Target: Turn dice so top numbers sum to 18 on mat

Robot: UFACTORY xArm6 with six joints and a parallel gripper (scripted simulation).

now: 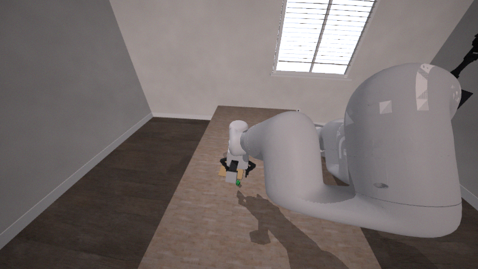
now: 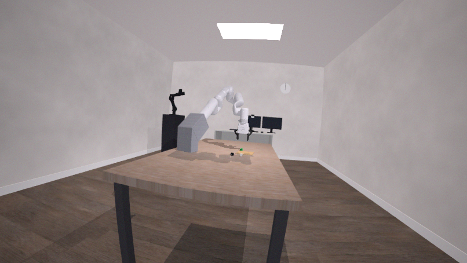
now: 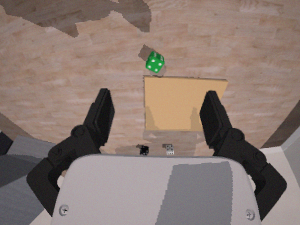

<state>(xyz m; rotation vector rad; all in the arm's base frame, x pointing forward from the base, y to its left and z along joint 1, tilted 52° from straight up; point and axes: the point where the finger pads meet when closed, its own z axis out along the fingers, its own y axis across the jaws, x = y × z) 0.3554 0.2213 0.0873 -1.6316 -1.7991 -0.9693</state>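
Now: hand 10 cm above the green die and 1 cm to the left of it. Round my hand: black die 27 cm to the right, 10 cm below, 1 cm ahead; mat 11 cm below, 10 cm to the right, 6 cm ahead; white die 25 cm to the right, 10 cm below, 8 cm ahead.
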